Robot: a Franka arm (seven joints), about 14 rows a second.
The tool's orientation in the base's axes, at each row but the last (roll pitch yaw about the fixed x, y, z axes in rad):
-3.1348, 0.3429, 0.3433
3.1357, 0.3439, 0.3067
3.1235, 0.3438, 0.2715
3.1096, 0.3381, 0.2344
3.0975, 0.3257, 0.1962
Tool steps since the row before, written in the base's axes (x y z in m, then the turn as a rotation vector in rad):
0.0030, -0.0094, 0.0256, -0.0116, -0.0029, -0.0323
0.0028, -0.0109, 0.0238, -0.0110, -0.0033, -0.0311
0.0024, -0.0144, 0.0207, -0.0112, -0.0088, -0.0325
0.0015, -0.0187, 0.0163, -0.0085, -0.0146, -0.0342
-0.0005, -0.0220, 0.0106, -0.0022, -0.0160, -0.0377
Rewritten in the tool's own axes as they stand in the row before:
-0.0089, 0.0097, -0.0241, -0.0003, -0.0009, 0.0344
-0.0086, 0.0114, -0.0221, -0.0003, -0.0004, 0.0331
-0.0084, 0.0149, -0.0187, -0.0014, 0.0048, 0.0351
-0.0081, 0.0190, -0.0138, 0.0003, 0.0111, 0.0365
-0.0079, 0.0218, -0.0076, 0.0071, 0.0136, 0.0380

